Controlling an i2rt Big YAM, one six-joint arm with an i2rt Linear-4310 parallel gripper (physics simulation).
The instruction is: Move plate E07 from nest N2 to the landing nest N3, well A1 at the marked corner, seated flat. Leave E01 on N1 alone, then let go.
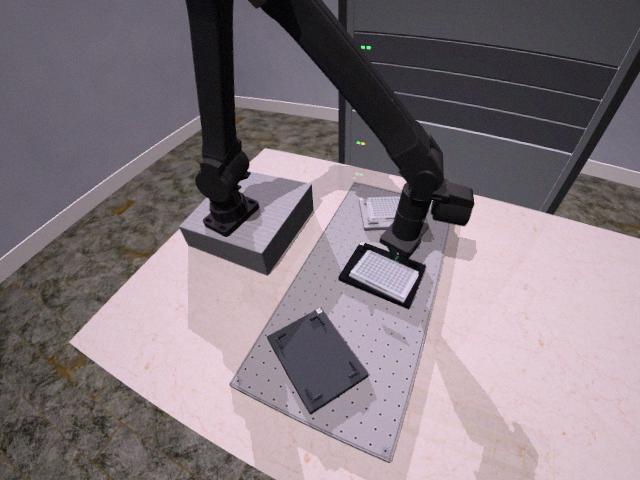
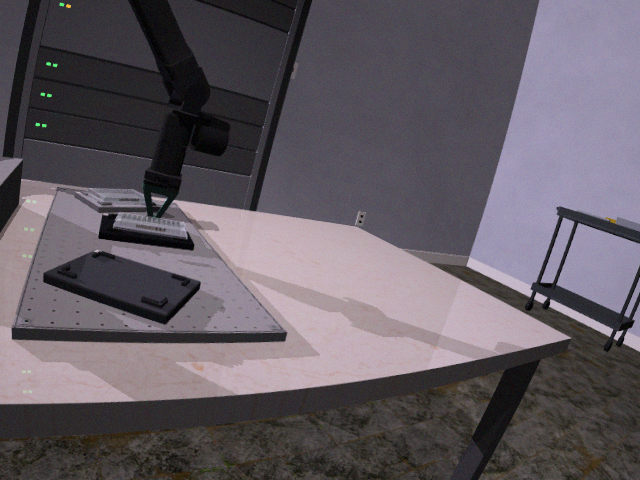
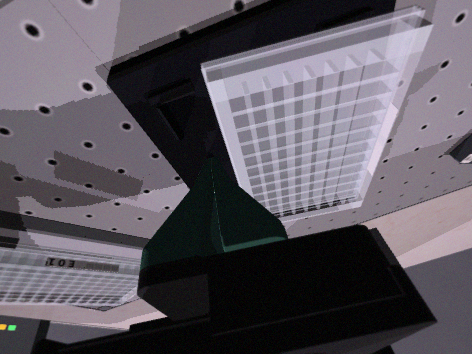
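Plate E07 [image 1: 385, 275] [image 2: 150, 225] [image 3: 300, 133], a clear multi-well plate, lies flat in the black nest N2 [image 1: 354, 263] [image 2: 107, 227] [image 3: 152, 76] in the middle of the perforated board. My gripper [image 1: 396, 253] [image 2: 159, 213] [image 3: 213, 165] is shut and empty. Its green fingertips point down at the nest's back edge, just beside the plate's end. Nest N3 [image 1: 316, 356] [image 2: 118, 281], a dark grey tray with corner guides, lies empty at the near end of the board. Plate E01 [image 1: 381, 208] [image 2: 116, 195] [image 3: 57, 282] sits on N1 behind the gripper.
The grey perforated board [image 1: 361, 413] [image 2: 46, 314] carries all three nests. The arm's base block [image 1: 279, 207] stands left of it. A dark server rack [image 1: 490, 77] stands behind the table. A small cart [image 2: 584, 305] stands on the floor at the far right.
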